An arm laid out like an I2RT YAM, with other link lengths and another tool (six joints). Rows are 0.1 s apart.
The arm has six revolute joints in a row. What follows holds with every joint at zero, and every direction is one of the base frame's. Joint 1 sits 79.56 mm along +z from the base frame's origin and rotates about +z. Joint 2 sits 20.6 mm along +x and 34.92 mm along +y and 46.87 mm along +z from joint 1 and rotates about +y. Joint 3 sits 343.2 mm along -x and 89.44 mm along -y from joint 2 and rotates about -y. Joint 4 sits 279.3 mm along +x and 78.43 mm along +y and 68.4 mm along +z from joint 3 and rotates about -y. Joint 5 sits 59.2 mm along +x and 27.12 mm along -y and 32.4 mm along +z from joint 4 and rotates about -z. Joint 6 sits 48.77 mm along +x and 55.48 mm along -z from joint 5 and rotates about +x. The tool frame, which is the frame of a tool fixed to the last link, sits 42 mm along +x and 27 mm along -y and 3 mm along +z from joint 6; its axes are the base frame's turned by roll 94.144, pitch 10.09 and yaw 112.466 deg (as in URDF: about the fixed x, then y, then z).
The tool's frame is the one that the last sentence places.
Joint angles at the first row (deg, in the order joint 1, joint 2, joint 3, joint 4, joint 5, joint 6):
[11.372, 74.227, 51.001, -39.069, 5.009, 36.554]
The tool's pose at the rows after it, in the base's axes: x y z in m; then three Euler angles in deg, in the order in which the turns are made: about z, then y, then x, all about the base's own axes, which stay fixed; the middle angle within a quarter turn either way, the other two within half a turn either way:
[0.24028, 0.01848, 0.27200, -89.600, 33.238, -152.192]
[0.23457, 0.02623, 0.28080, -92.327, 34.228, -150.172]
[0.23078, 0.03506, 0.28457, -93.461, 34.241, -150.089]
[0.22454, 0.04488, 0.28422, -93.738, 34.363, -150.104]
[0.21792, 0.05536, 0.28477, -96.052, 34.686, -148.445]
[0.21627, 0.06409, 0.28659, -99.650, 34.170, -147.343]
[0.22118, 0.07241, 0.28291, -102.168, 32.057, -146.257]
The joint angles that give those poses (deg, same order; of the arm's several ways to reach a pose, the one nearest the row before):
[12.470, 71.328, 50.933, -39.492, 4.615, 36.858]
[14.720, 69.409, 51.239, -39.747, 4.971, 37.509]
[17.623, 68.926, 51.597, -40.427, 6.651, 38.937]
[21.034, 68.399, 51.191, -40.753, 8.591, 41.607]
[24.525, 67.275, 50.472, -40.130, 9.815, 43.239]
[27.212, 67.019, 50.414, -39.559, 10.874, 42.405]
[28.201, 68.457, 50.568, -38.662, 9.780, 40.785]

